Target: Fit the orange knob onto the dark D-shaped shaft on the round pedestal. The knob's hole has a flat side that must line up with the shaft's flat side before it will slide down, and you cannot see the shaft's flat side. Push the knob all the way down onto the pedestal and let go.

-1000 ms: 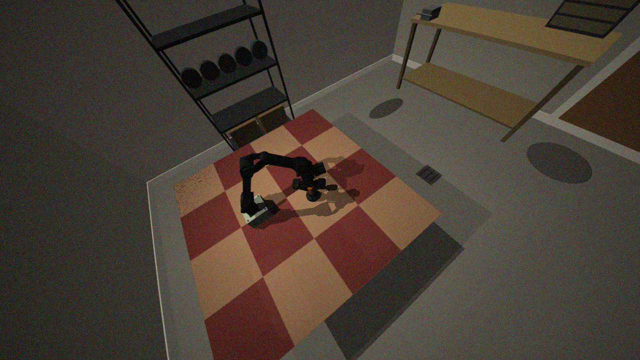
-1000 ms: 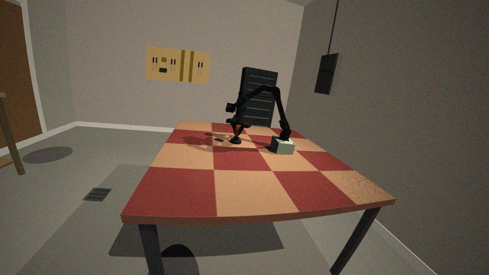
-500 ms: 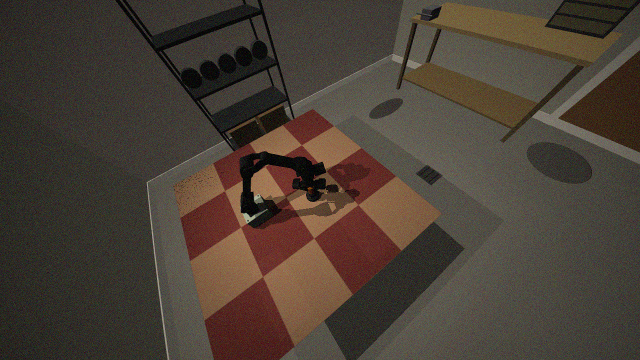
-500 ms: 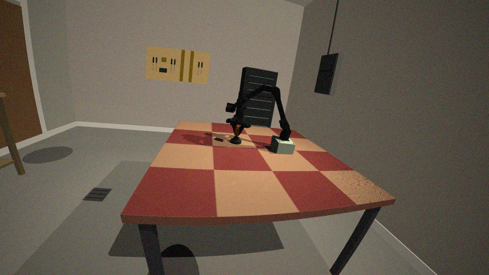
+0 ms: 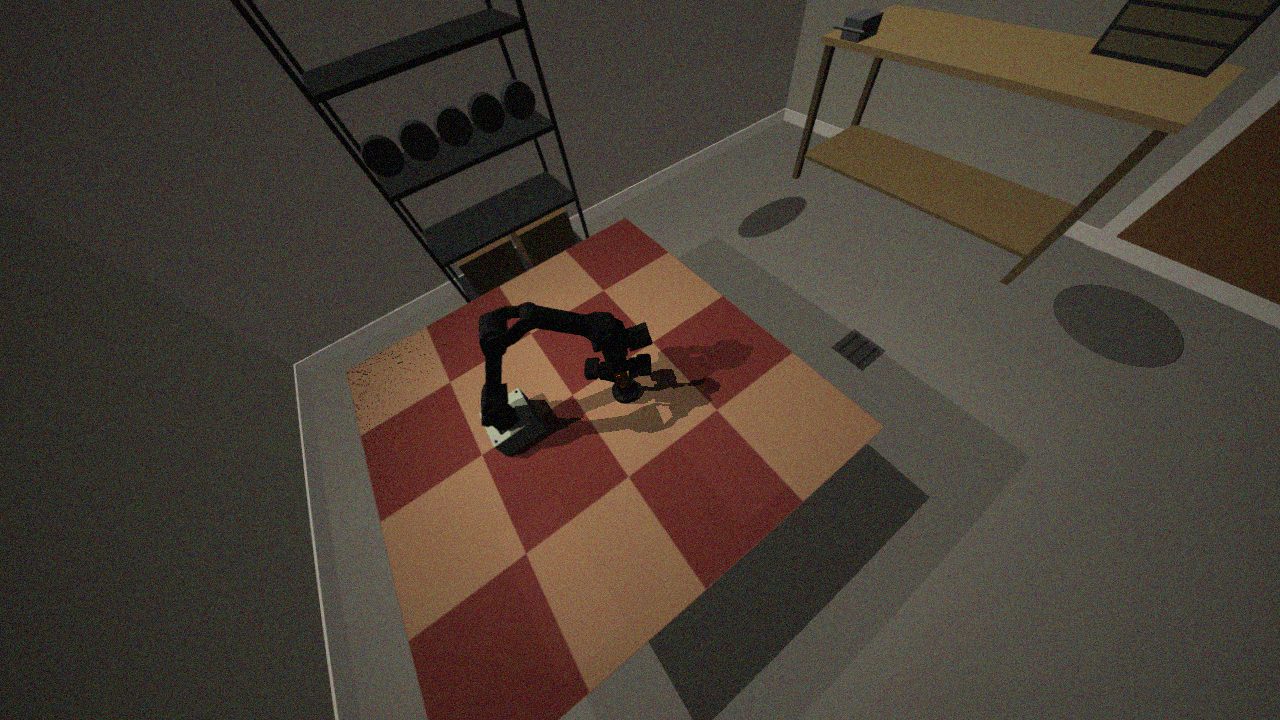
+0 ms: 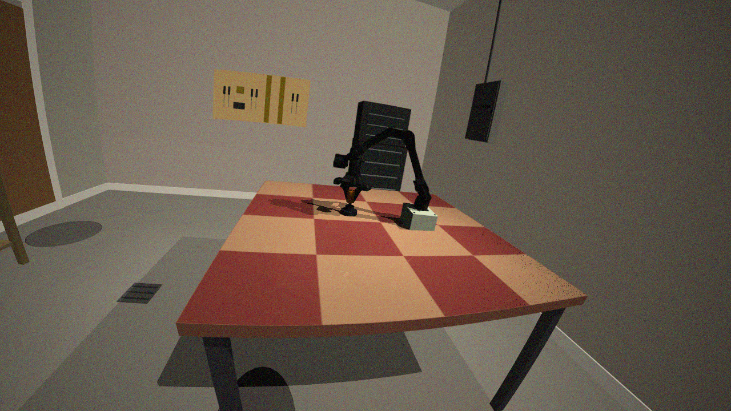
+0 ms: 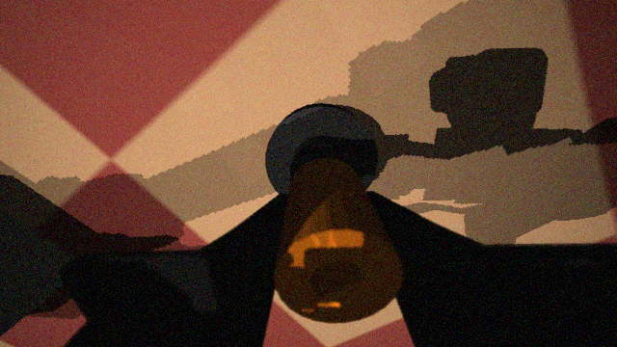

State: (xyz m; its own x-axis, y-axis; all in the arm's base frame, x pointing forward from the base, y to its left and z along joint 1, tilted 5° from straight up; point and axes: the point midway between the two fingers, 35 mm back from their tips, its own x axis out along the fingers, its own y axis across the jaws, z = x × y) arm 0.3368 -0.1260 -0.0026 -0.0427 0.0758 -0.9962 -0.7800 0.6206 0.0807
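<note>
Right now the orange knob is 2 cm above my gripper tip. Also, from my gripper tip: round dark pedestal: 4 cm below.
</note>
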